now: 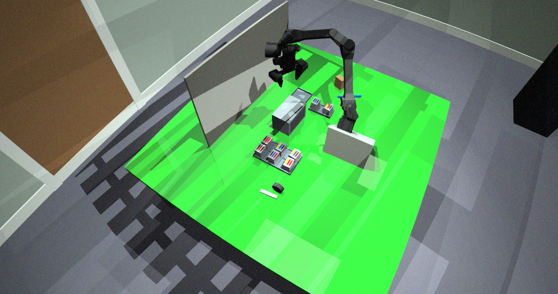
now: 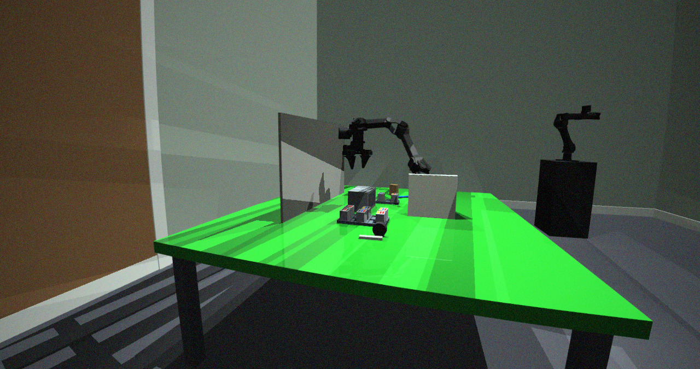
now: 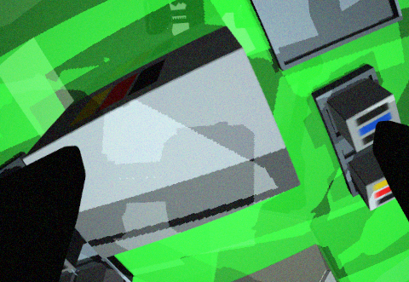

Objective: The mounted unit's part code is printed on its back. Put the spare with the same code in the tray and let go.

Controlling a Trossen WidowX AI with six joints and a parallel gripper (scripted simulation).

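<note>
Right now the spare is 19 cm behind my gripper tip, 8 cm to the right of it and 15 cm below it. Also, from my gripper tip: partition: 20 cm ahead, 5 cm to the left, 3 cm above; mounted unit: 4 cm behind, 7 cm to the left, 14 cm below; tray: 1 cm behind, 11 cm to the right, 19 cm below.
</note>
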